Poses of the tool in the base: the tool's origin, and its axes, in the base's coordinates. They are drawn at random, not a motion.
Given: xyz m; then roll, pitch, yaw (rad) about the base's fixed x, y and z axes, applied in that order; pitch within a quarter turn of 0, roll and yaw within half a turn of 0.
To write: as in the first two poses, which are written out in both.
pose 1, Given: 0.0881, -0.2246, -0.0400, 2.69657, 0.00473, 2.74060
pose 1, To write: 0.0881, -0.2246, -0.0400, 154.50, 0.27, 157.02
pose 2, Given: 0.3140, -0.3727, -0.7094, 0.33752, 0.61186, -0.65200
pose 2, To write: 0.3140, -0.3727, -0.7094, 19.34, 35.06, -37.36
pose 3, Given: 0.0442, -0.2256, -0.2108, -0.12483, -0.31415, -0.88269
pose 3, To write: 0.0442, -0.2256, -0.2108, -7.15, -18.00, -50.57
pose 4, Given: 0.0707, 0.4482, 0.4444, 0.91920, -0.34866, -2.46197
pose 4, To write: 0.0707, 0.4482, 0.4444, 52.67, -19.98, -141.06
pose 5, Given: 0.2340, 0.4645, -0.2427, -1.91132, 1.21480, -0.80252
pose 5, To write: 0.2340, 0.4645, -0.2427, -109.51, 69.60, -45.98
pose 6, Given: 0.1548, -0.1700, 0.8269, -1.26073, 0.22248, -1.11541
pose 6, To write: 0.1548, -0.1700, 0.8269, -72.23, 12.75, -63.91
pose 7, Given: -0.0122, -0.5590, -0.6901, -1.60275, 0.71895, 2.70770
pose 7, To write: -0.0122, -0.5590, -0.6901, -91.83, 41.19, 155.14
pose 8, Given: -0.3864, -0.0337, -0.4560, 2.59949, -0.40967, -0.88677
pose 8, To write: -0.3864, -0.0337, -0.4560, 148.94, -23.47, -50.81
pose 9, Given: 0.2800, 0.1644, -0.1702, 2.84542, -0.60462, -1.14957
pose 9, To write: 0.2800, 0.1644, -0.1702, 163.03, -34.64, -65.87
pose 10, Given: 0.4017, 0.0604, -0.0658, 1.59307, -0.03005, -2.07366
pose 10, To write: 0.4017, 0.0604, -0.0658, 91.28, -1.72, -118.81
